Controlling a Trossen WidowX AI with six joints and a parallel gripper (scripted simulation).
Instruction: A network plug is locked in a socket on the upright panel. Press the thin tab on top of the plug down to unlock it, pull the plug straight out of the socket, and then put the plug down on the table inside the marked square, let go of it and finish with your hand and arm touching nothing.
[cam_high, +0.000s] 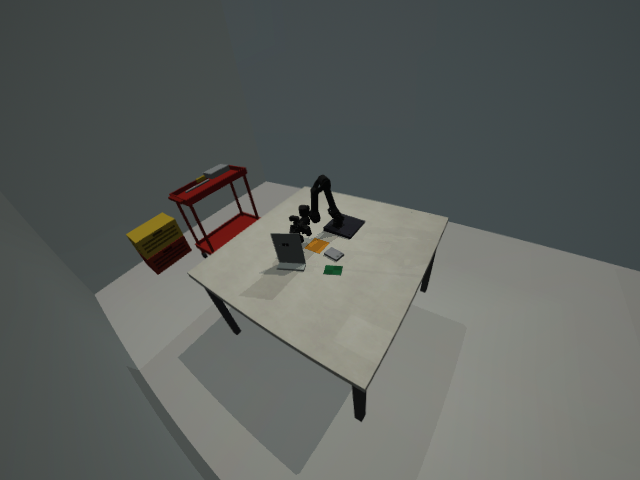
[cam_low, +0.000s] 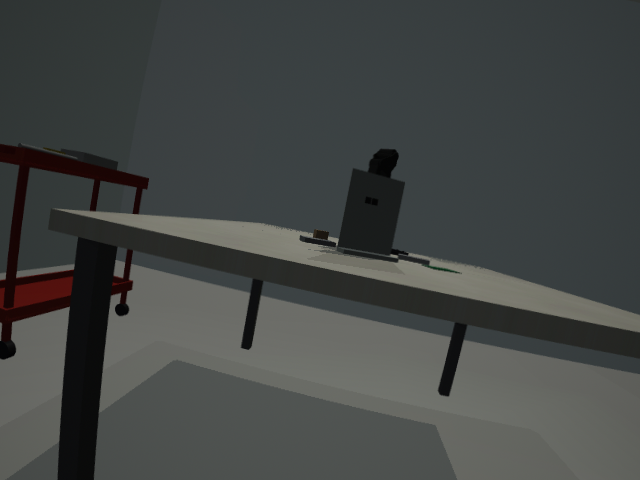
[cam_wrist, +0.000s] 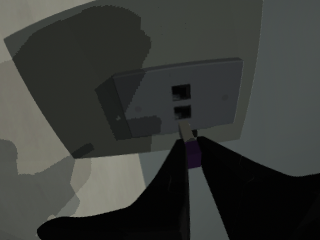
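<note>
My gripper tip is now 160 mm past the orange square patch, 40 mm to the right of it and 150 mm above it. Also, from my gripper tip: grey upright panel: 60 mm ahead, 40 mm to the left, 50 mm below; then green patch: 50 mm behind, 270 mm to the left, 150 mm below; then network plug: right at my gripper tip.
</note>
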